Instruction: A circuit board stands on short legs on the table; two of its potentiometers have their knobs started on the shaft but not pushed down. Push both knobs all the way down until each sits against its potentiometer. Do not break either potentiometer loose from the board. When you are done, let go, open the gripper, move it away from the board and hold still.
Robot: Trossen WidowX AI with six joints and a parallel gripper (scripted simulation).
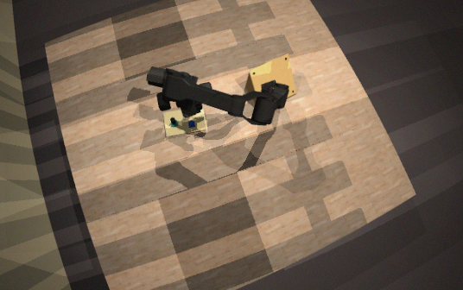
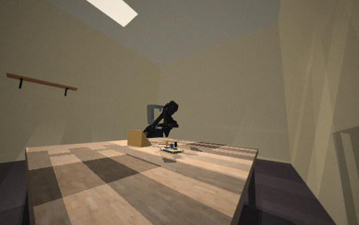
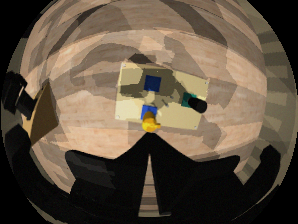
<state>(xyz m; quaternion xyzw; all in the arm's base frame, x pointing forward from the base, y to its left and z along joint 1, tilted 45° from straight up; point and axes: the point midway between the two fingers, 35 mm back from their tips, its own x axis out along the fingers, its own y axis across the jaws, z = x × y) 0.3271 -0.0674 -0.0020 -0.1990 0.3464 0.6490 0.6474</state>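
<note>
The yellow knob lies 4 cm below my gripper tip.
</note>
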